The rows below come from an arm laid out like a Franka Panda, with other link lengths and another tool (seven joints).
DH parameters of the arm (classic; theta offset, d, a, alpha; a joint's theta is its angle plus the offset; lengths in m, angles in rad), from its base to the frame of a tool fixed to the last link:
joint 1: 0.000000 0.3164 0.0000 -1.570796
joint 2: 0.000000 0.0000 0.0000 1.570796
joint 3: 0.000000 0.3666 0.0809 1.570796
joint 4: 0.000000 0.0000 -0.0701 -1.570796
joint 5: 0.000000 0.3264 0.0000 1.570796
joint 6: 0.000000 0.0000 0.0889 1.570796
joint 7: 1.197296 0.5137 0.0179 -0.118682
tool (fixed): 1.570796 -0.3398 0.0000 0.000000
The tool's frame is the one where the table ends.
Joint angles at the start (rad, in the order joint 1, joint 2, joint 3, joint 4, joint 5, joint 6, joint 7):
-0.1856, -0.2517, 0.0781, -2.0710, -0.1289, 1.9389, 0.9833
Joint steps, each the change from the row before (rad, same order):
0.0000, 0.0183, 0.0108, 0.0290, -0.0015, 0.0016, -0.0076
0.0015, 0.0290, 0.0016, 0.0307, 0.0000, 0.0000, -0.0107
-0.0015, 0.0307, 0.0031, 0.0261, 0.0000, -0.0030, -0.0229
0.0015, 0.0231, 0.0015, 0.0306, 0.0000, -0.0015, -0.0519
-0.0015, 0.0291, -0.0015, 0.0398, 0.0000, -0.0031, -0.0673
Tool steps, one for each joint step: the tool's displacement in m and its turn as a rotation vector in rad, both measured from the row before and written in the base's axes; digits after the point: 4 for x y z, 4 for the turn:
0.0103, 0.0043, 0.0055, -0.0046, -0.0106, 0.0191
0.0118, 0.0004, 0.0007, 0.0007, -0.0003, 0.0142
0.0112, -0.0001, -0.0029, 0.0001, 0.0107, 0.0240
0.0118, 0.0016, 0.0028, -0.0048, 0.0014, 0.0542
0.0141, -0.0013, 0.0037, -0.0062, 0.0018, 0.0631

